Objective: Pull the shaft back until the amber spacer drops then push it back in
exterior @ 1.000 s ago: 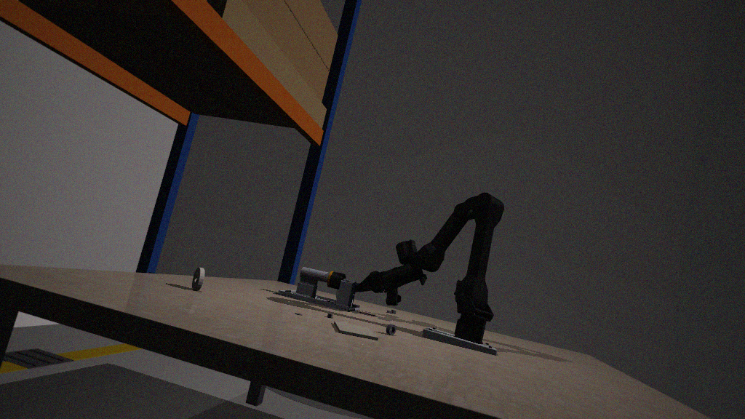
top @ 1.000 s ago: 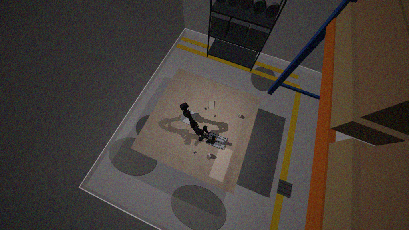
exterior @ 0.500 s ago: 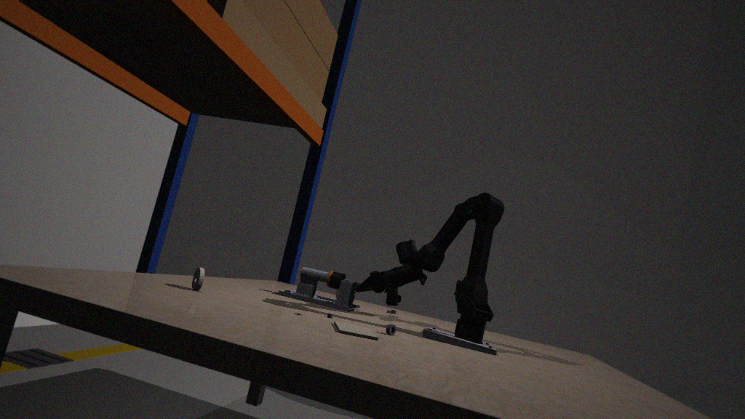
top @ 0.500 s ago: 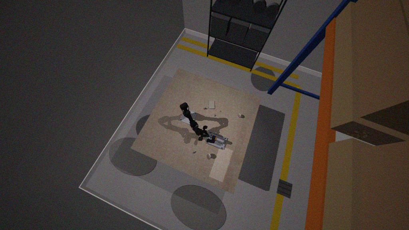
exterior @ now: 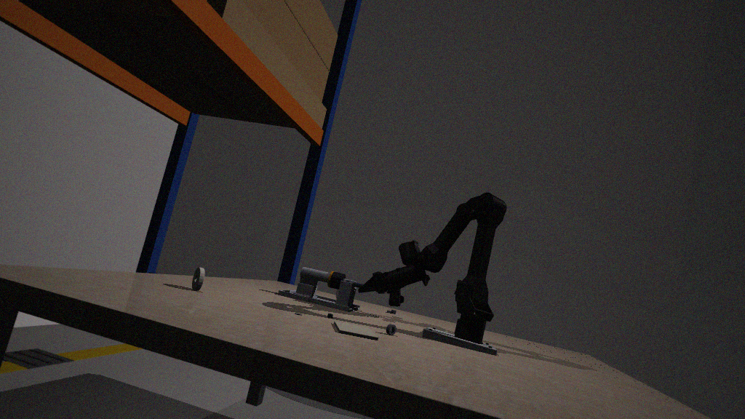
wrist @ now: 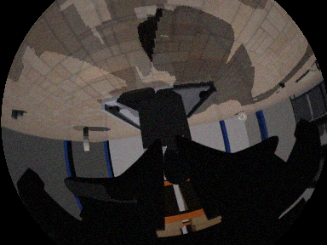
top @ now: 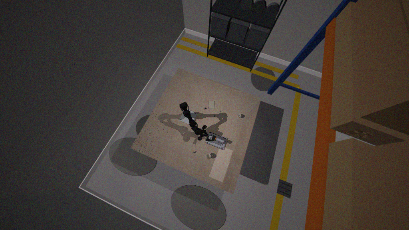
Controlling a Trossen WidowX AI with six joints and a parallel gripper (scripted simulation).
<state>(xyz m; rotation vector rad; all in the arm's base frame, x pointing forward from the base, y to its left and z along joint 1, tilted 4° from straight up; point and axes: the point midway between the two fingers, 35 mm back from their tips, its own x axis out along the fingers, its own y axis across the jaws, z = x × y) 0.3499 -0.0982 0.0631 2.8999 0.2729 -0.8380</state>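
Now: gripper tip 9 cm short of the amber spacer, 2 cm to the right of it and 2 cm below it. Also, from my gripper tip: flat plate 20 cm behind, 41 cm to the left, 6 cm below.
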